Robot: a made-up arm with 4 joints.
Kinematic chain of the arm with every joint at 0, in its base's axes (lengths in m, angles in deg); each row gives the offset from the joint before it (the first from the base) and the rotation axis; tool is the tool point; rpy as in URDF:
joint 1: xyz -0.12 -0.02 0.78 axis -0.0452 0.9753 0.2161
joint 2: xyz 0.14 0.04 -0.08 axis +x
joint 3: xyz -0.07 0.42 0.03 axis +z
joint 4: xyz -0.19 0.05 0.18 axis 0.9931 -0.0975 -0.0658
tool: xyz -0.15 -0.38 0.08 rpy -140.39 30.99 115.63
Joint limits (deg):
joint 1: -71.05..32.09
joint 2: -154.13..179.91
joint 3: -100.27..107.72
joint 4: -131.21..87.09
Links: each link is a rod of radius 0.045 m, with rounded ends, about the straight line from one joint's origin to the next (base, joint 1, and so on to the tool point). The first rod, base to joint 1, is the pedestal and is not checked.
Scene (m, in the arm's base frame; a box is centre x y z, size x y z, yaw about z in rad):
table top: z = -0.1
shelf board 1: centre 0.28 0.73 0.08 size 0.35 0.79 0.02 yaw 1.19
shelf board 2: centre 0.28 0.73 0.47 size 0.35 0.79 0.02 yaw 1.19
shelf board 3: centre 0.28 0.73 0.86 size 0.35 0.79 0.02 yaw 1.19
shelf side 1: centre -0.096 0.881 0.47 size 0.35 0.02 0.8 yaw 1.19
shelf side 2: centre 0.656 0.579 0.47 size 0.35 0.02 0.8 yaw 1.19
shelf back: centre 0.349 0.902 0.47 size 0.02 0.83 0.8 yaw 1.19
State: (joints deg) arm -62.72 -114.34 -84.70 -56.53
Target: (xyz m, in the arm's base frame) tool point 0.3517 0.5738 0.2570
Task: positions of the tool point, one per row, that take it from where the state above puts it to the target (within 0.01 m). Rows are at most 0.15 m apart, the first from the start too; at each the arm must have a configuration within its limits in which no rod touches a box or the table.
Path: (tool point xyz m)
1: 0.6567 0.2656 0.2787
2: 0.5466 0.3319 0.2756
3: 0.4223 0.3816 0.3017
4: 0.3942 0.4746 0.2683
5: 0.3516 0.5738 0.2570

